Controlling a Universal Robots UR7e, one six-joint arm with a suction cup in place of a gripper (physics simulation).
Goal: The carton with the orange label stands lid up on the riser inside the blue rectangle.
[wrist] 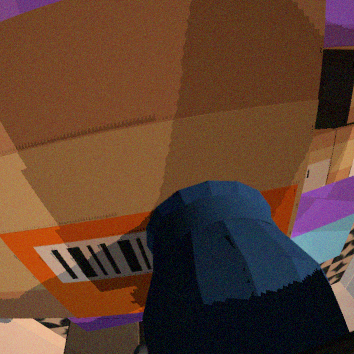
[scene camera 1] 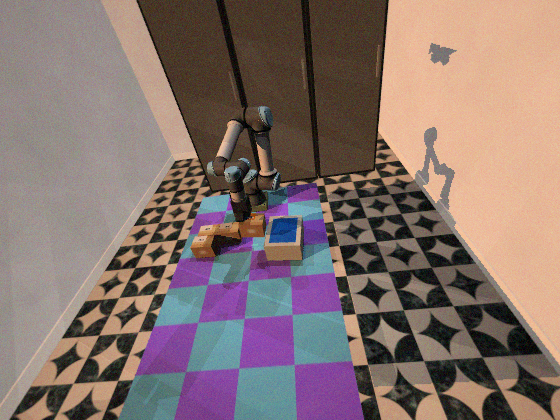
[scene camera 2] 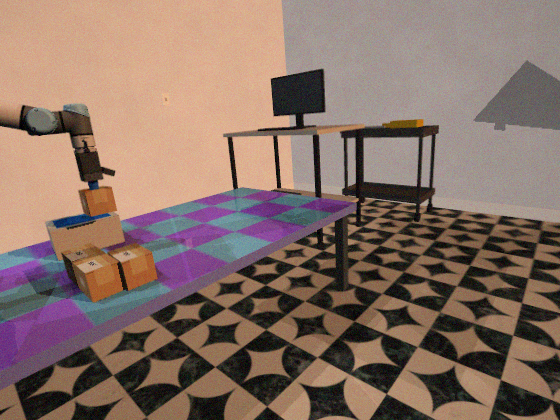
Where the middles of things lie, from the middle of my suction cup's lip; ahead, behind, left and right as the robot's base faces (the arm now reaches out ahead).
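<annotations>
I can see where my suction cup is: my suction cup is 21 cm above the riser [scene camera 1: 284,238], and it is also 3 cm past the riser and 19 cm to the right of the riser.
</annotations>
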